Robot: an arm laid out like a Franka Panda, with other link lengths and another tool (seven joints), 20 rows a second.
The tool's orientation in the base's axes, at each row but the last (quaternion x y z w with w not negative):
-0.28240 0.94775 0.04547 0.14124
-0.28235 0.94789 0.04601 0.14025
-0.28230 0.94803 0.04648 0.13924
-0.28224 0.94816 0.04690 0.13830
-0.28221 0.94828 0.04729 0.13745
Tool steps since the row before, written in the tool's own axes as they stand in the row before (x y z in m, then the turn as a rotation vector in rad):
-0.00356 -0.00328 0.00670 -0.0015 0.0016 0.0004
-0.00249 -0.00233 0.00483 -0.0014 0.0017 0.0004
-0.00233 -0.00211 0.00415 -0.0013 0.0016 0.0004
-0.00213 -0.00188 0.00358 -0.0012 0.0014 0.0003
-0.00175 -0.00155 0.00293 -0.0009 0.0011 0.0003
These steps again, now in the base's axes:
0.00627 0.00023 -0.00538 0.0004 0.0022 0.0001
0.00443 0.00016 -0.00391 0.0003 0.0022 0.0000
0.00401 0.00014 -0.00331 0.0003 0.0021 0.0000
0.00358 0.00014 -0.00283 0.0003 0.0018 0.0001
0.00294 0.00011 -0.00232 0.0002 0.0014 0.0000

